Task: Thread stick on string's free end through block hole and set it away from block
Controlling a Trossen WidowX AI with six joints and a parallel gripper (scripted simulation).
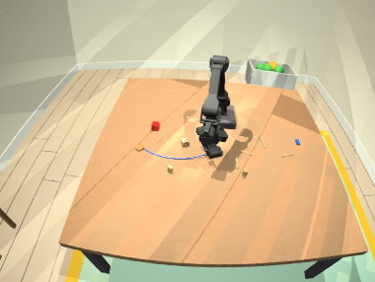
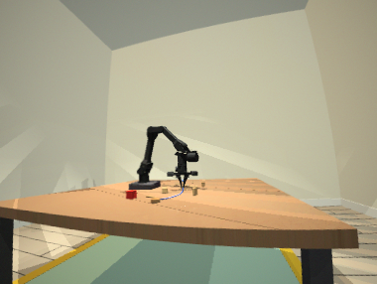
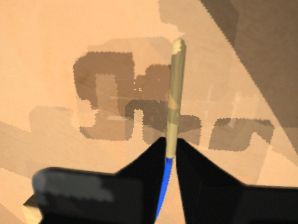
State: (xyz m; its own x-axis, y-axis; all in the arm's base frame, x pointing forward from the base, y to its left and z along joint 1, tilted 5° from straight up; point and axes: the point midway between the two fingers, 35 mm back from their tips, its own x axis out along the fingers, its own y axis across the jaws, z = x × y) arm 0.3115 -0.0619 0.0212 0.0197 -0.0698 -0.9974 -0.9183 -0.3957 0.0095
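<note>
The wooden block is 70 mm behind my gripper tip and 110 mm to the right of it. The rest, counted from my gripper tip: round wooden button (10 mm behind, 330 mm to the right, 10 mm below); thin wooden stick (10 mm behind, 10 mm to the left); red cube (170 mm behind, 280 mm to the right, 10 mm above).
</note>
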